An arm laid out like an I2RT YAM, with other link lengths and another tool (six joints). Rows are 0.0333 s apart.
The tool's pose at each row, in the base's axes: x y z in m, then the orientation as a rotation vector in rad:
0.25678 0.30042 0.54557 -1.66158 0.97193 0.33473
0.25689 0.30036 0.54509 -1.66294 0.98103 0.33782
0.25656 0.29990 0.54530 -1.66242 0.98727 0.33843
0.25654 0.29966 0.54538 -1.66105 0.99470 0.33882
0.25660 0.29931 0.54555 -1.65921 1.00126 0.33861
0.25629 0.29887 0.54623 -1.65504 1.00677 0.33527
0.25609 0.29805 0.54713 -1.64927 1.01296 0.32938
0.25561 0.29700 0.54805 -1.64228 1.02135 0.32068
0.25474 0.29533 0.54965 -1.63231 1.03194 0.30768
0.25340 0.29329 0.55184 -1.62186 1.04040 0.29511
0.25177 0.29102 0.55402 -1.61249 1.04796 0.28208
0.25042 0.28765 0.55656 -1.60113 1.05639 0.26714
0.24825 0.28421 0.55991 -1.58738 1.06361 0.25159
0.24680 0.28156 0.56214 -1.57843 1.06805 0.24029
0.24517 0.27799 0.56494 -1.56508 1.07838 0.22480
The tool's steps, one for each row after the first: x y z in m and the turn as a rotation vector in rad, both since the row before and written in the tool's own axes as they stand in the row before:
0.00041 0.00024 0.00013 -0.00341 0.00426 0.00699
-0.00015 0.00012 -0.00057 -0.00047 0.00326 0.00445
0.00004 -0.00003 -0.00025 0.00022 0.00381 0.00534
0.00007 -0.00015 -0.00036 0.00096 0.00345 0.00462
-0.00045 -0.00020 -0.00071 0.00439 0.00372 0.00309
-0.00036 -0.00042 -0.00110 0.00677 0.00498 0.00275
-0.00044 -0.00023 -0.00139 0.00876 0.00747 0.00315
-0.00083 -0.00039 -0.00229 0.01285 0.01019 0.00335
-0.00131 -0.00045 -0.00297 0.01327 0.00854 0.00238
-0.00134 -0.00027 -0.00327 0.01263 0.00865 0.00128
-0.00087 -0.00079 -0.00427 0.01497 0.00965 0.00153
-0.00180 -0.00079 -0.00489 0.01735 0.00851 0.00127
-0.00100 -0.00060 -0.00357 0.01182 0.00607 0.00010
-0.00100 -0.00097 -0.00462 0.01642 0.01080 0.00310

